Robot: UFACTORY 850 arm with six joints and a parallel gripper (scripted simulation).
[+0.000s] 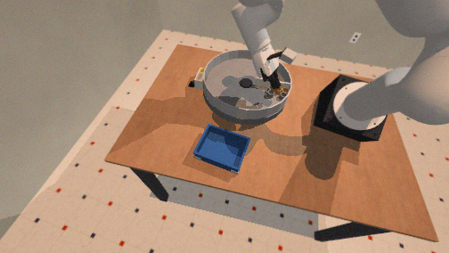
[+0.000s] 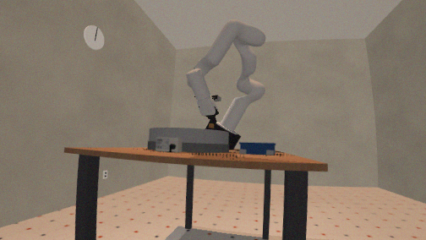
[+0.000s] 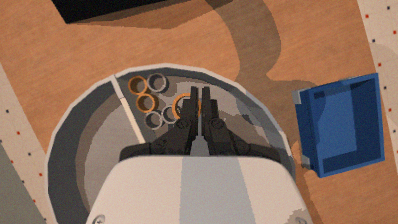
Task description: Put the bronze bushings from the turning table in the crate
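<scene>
My hand is 140 mm short of the blue crate, 270 mm to the right of it and 150 mm above it. Also, from my hand: grey turning table (120 mm ahead, 100 mm to the right, 120 mm below).
</scene>
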